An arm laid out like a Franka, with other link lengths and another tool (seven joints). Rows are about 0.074 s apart.
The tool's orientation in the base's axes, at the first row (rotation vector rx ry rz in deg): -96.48, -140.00, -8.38
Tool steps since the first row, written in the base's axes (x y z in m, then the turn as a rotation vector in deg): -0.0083, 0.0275, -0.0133, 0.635, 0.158, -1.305; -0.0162, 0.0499, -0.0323, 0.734, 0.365, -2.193; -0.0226, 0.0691, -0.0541, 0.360, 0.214, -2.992; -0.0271, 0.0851, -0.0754, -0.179, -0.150, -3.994; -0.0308, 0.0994, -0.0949, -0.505, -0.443, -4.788; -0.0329, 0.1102, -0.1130, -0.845, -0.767, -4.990; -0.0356, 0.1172, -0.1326, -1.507, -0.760, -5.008; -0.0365, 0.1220, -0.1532, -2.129, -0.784, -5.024; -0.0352, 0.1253, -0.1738, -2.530, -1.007, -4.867; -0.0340, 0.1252, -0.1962, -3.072, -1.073, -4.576; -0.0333, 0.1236, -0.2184, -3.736, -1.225, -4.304
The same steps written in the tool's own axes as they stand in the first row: 0.0255, 0.0023, 0.0186, -0.330, 0.670, 1.254; 0.0451, 0.0032, 0.0418, -0.348, 0.850, 2.153; 0.0607, 0.0044, 0.0672, -0.512, 0.460, 2.942; 0.0728, 0.0063, 0.0912, -0.854, -0.158, 3.905; 0.0834, 0.0083, 0.1132, -1.164, -0.554, 4.660; 0.0905, 0.0104, 0.1330, -1.382, -0.984, 4.829; 0.0940, 0.0107, 0.1537, -1.149, -1.600, 4.904; 0.0947, 0.0119, 0.1749, -0.958, -2.189, 4.968; 0.0933, 0.0147, 0.1955, -0.993, -2.646, 4.808; 0.0884, 0.0161, 0.2174, -0.808, -3.180, 4.557; 0.0824, 0.0165, 0.2388, -0.663, -3.859, 4.319
